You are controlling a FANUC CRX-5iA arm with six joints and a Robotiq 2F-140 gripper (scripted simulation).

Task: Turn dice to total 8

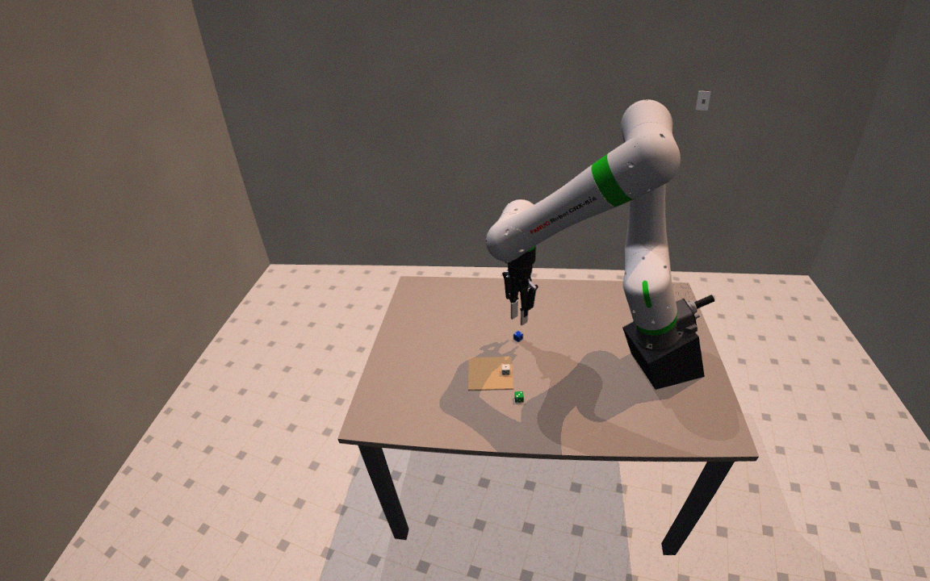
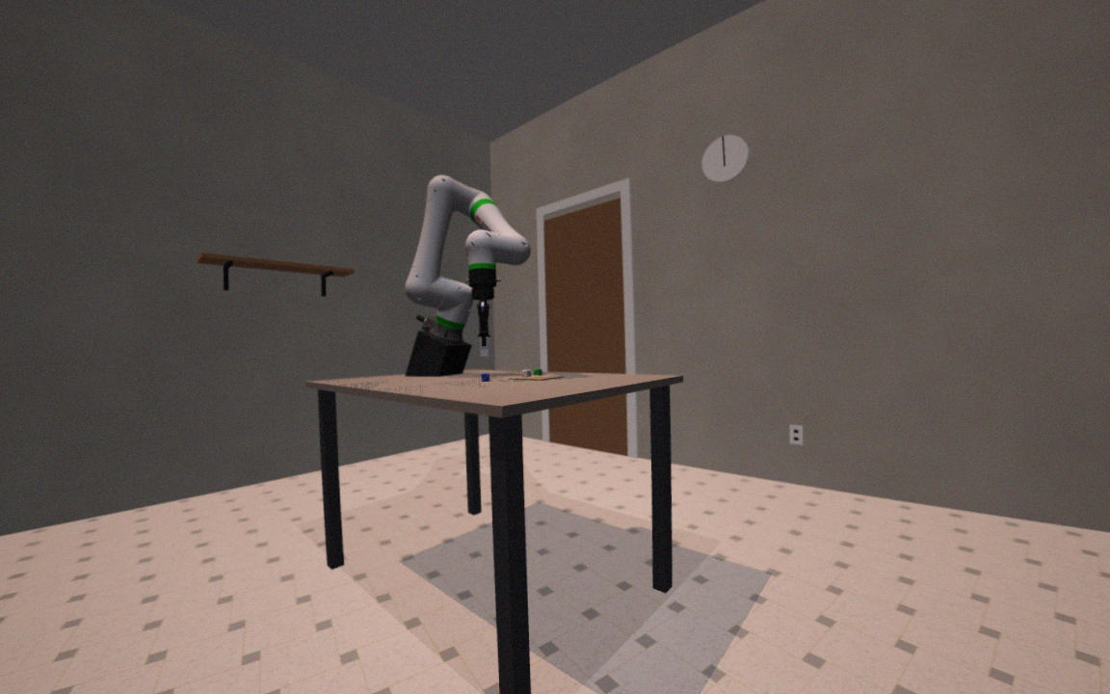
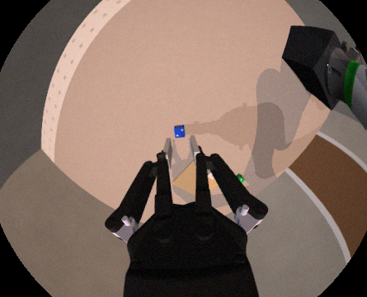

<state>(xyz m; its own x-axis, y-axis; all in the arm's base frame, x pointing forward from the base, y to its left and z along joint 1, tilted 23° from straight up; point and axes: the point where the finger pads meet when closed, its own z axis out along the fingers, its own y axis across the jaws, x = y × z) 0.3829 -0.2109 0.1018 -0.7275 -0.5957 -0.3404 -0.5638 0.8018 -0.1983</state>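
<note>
The blue die is 110 mm below my hand. Also, from my hand: mat (110 mm ahead, 150 mm to the left, 120 mm below); then green die (40 mm ahead, 270 mm to the left, 110 mm below); then white die (70 mm ahead, 150 mm to the left, 100 mm below).
</note>
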